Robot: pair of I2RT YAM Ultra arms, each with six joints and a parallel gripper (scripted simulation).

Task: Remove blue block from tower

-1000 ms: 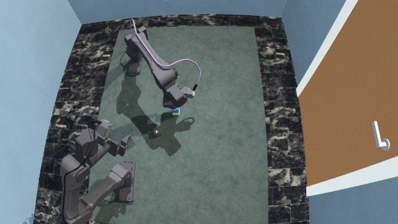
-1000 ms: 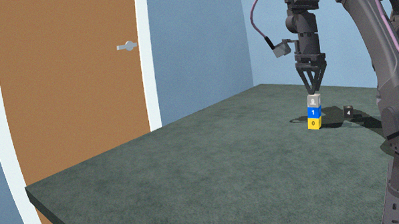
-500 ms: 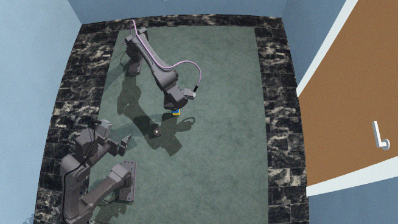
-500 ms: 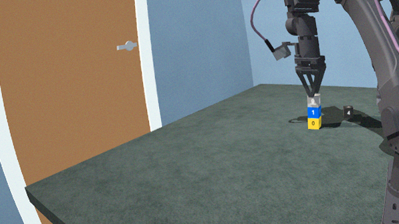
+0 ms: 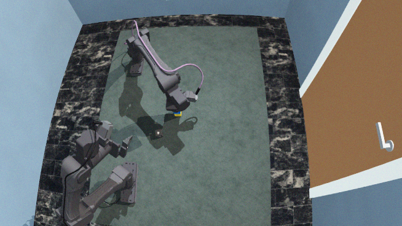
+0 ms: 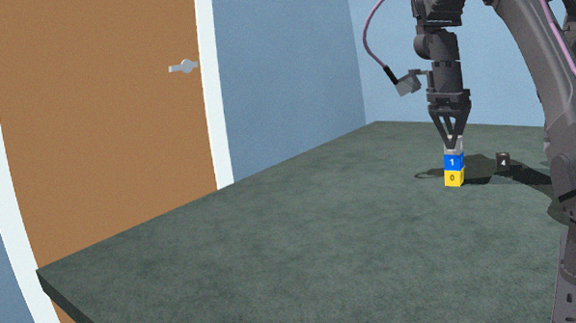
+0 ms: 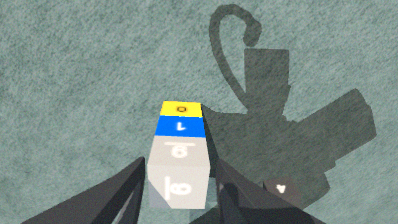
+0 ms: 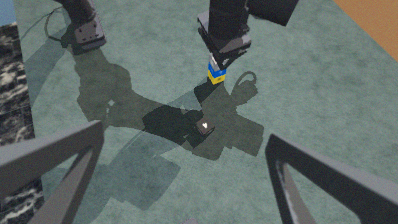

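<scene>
Right now my left hand is 3 cm above the blue block showing 1. From my left hand the other things lie so: yellow block marked 0: 6 cm below; white block: 1 cm below; small dark block showing 4: 11 cm to the right, 9 cm behind, 6 cm below.
Now: the blue block showing 1 30 cm below my right hand, 21 cm to the left of it and 17 cm ahead of it. The rest, counted from my right hand: yellow block marked 0: 33 cm below, 21 cm to the left, 17 cm ahead; white block: 27 cm below, 21 cm to the left, 17 cm ahead; small dark block showing 4: 33 cm below, 10 cm to the left, 7 cm ahead.
</scene>
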